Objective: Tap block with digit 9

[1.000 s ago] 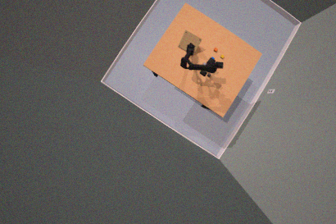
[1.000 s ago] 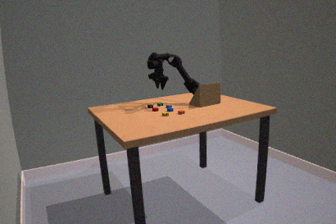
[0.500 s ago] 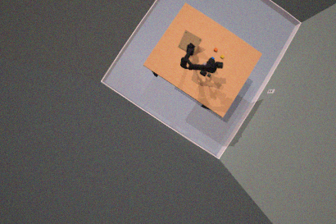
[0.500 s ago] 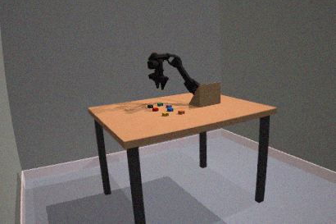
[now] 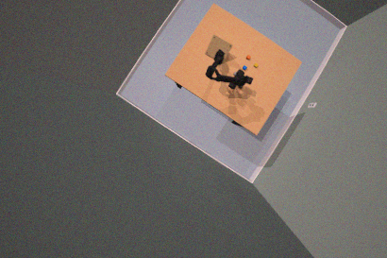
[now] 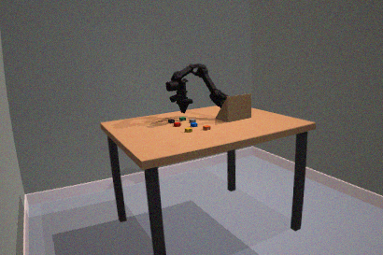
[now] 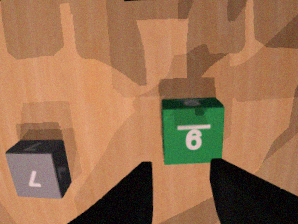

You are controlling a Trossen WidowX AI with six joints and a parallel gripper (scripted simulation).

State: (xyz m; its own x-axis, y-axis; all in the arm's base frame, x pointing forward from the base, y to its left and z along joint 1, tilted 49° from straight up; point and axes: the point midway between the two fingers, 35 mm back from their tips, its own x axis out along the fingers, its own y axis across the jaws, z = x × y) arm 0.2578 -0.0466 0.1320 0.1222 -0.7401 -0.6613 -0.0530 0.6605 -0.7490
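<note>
Right now the green block is 1 cm to the right of my gripper tip and 4 cm below it. Also, from my gripper tip: grey block: 3 cm behind, 8 cm to the left, 4 cm below; then red block: 9 cm ahead, 12 cm to the left, 4 cm below; then yellow block: 9 cm ahead, 28 cm to the left, 4 cm below.
</note>
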